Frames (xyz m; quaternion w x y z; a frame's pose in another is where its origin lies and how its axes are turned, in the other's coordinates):
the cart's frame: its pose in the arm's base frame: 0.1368 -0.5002 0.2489 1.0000 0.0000 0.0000 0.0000
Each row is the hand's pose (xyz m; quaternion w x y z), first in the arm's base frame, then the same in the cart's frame.
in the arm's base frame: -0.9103 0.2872 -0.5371 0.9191 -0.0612 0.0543 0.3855
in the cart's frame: -1.0471 0.7874 -0.7860 0.9191 -0.0612 0.0543 0.3855
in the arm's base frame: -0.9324 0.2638 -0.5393 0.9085 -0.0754 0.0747 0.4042
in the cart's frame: -1.0692 0.7640 -0.7882 0.9085 -0.0754 0.0747 0.4042
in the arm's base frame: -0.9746 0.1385 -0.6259 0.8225 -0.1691 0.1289 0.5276
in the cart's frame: -1.1114 0.6387 -0.8748 0.8225 -0.1691 0.1289 0.5276
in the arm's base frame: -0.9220 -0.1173 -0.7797 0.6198 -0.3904 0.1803 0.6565
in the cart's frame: -1.0588 0.3829 -1.0286 0.6198 -0.3904 0.1803 0.6565
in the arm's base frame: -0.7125 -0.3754 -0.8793 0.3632 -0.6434 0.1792 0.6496
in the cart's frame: -0.8493 0.1248 -1.1282 0.3632 -0.6434 0.1792 0.6496
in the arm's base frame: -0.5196 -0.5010 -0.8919 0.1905 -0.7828 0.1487 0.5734
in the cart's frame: -0.6564 -0.0008 -1.1408 0.1905 -0.7828 0.1487 0.5734
